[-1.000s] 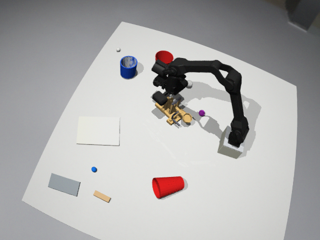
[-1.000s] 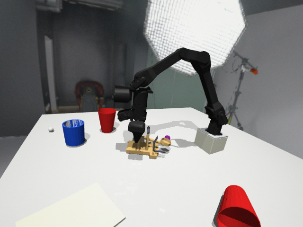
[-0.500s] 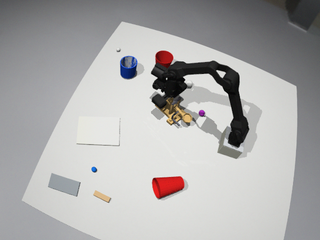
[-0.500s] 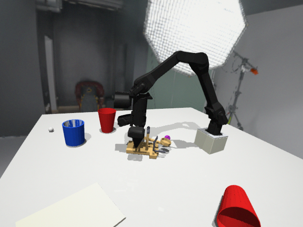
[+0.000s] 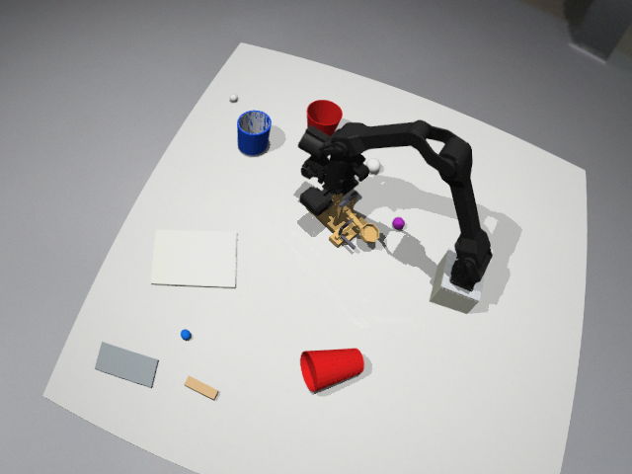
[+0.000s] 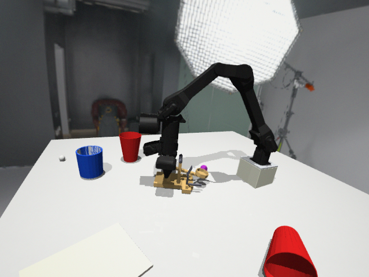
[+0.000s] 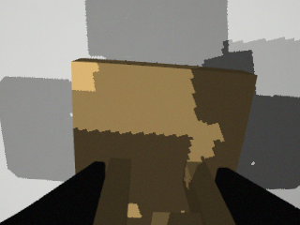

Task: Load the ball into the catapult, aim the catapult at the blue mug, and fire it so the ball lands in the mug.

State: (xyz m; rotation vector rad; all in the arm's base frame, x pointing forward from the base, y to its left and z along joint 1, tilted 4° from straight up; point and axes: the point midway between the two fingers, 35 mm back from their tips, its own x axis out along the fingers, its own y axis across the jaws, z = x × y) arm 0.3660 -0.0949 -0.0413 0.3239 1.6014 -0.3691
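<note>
Now: gripper tip 18 cm past the purple ball, 3 cm to the left of it and 2 cm above it. From my gripper tip the other things lie so: wooden catapult: 6 cm behind, 5 cm to the left, 2 cm above; then cream sheet: 26 cm to the left, 26 cm ahead, 3 cm below; then blue mug: 26 cm ahead, 12 cm to the right.
</note>
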